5 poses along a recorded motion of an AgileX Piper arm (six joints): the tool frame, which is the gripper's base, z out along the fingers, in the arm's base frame.
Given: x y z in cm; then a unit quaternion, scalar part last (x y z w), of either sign.
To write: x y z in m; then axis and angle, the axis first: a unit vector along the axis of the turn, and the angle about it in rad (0 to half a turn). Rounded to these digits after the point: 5 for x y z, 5 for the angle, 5 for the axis.
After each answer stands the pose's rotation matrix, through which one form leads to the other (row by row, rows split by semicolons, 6 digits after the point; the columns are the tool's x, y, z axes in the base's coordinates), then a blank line. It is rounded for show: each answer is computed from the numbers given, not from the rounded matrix.
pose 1, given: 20.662, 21.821, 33.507, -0.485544, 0.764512, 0.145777, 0.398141
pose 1, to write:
0.20662, 0.21821, 0.33507, -0.52931, 0.83342, 0.15892, 2.32261
-0.211461 -0.858489 0.467205; -0.626330 0.485992 0.609527; -0.750330 -0.163734 -0.640465

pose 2, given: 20.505, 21.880, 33.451, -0.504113, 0.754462, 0.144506, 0.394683
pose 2, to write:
0.20505, 0.21880, 0.33451, -0.54865, 0.82112, 0.15727, 2.33015
-0.180190 -0.874737 0.449852; -0.646600 0.449976 0.615979; -0.741242 -0.179881 -0.646687

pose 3, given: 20.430, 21.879, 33.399, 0.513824, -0.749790, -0.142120, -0.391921
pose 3, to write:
0.20430, 0.21879, 0.33399, -0.55850, 0.81499, 0.15448, 2.33616
-0.164766 -0.881920 0.441667; -0.659120 0.431574 0.615877; -0.733766 -0.189636 -0.652400

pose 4, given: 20.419, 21.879, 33.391, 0.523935, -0.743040, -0.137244, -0.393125
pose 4, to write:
0.20419, 0.21879, 0.33391, -0.56981, 0.80810, 0.14926, 2.33354
-0.141889 -0.886518 0.440402; -0.670702 0.413312 0.615900; -0.728029 -0.207988 -0.653233

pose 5, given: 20.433, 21.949, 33.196, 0.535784, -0.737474, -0.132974, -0.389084
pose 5, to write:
0.20433, 0.21949, 0.33196, -0.58161, 0.80056, 0.14435, 2.34232
-0.123099 -0.893729 0.431388; -0.686777 0.390507 0.613059; -0.716369 -0.220800 -0.661863

